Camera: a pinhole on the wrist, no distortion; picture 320 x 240 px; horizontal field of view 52.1 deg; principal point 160.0 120.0 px. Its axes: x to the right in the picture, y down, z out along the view. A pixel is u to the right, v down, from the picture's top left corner.
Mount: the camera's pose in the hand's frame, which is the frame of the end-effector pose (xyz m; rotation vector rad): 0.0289 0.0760 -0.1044 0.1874 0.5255 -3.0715
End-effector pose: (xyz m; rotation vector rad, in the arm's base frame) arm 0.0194 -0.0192 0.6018 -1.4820 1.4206 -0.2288
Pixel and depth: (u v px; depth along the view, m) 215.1 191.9 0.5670
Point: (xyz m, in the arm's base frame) 0.3984 0.2275 0.6636
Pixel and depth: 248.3 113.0 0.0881
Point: -0.0300 -0.0169 0.5792
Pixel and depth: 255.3 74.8 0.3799
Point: 0.1682 0.2175 0.5476
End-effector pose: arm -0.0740 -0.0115 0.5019 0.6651 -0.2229 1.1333
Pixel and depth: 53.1 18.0 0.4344
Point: -0.0190 -0.1252 0.8670
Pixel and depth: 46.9 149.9 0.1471
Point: -0.0543 0.0194 0.5656
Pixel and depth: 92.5 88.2 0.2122
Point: -0.0588 -0.0323 0.6181
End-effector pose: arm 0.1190 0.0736 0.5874 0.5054 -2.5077 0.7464
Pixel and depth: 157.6 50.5 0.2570
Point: 0.0490 0.0164 0.4553
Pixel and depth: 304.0 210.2 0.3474
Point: 0.2531 -0.0947 0.4298
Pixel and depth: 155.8 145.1 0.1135
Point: 0.0908 0.0940 0.5851
